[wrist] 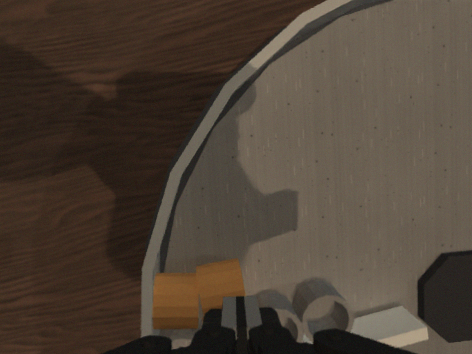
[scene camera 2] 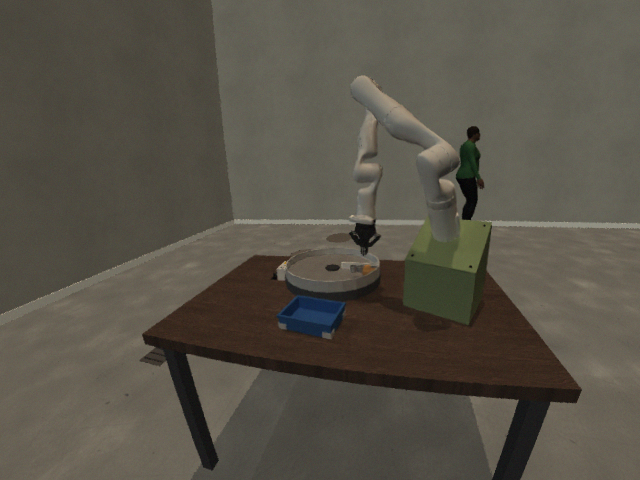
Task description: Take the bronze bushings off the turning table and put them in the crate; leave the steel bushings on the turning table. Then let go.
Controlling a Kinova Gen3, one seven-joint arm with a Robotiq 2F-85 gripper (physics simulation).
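Frame: origin at the arm's base, x ahead, y left, z up, level; millimetres.
Where they show: gripper, fingertip midpoint: (wrist: pixel 240 320) (scene camera 2: pixel 363 254); arm's base at its link origin: (scene camera 2: pixel 445 233).
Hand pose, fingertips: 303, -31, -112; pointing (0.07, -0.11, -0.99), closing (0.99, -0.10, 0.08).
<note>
Things, the pixels of their top centre, and the offset from my fingertips, as dx, dy, dz. "pt": a spot on its surface instead. Level surfaces: height alone.
- blue crate at its top centre: (scene camera 2: pixel 312 308) +116, +297, -97
- white bar at a spot on its surface: (wrist: pixel 390 325) pt +95, -56, -73
- dark hub at its top centre: (wrist: pixel 466 298) (scene camera 2: pixel 332 266) +155, -54, -86
- wooden table at its surface level: dz -147
- small white device at a spot on its surface: (scene camera 2: pixel 281 271) pt +379, +17, -101
The turning table (scene camera 2: pixel 330 285) (wrist: pixel 172 185) is a round grey disc with a raised rim. Two orange bronze bushings lie side by side near its rim: one bronze bushing (wrist: pixel 175 301) beside the rim, the other bronze bushing (wrist: pixel 220 281) touching it. Bronze also shows in the scene view (scene camera 2: pixel 366 269). Two grey steel bushings (wrist: pixel 322 310) (wrist: pixel 277 305) lie to their right in the wrist view, one partly hidden by the gripper. My gripper (scene camera 2: pixel 363 251) (wrist: pixel 240 320) is shut and empty, above the turning table near the bushings. The blue crate (scene camera 2: pixel 309 326) stands in front of the turning table.
A white bar (wrist: pixel 390 325) lies on the disc between the steel bushings and the dark hub (wrist: pixel 450 297). A green base block (scene camera 2: pixel 439 285) carries the arm at the right of the wooden table (scene camera 2: pixel 403 346). A small white device (scene camera 2: pixel 281 271) stands left of the disc. A person (scene camera 2: pixel 468 165) is behind.
</note>
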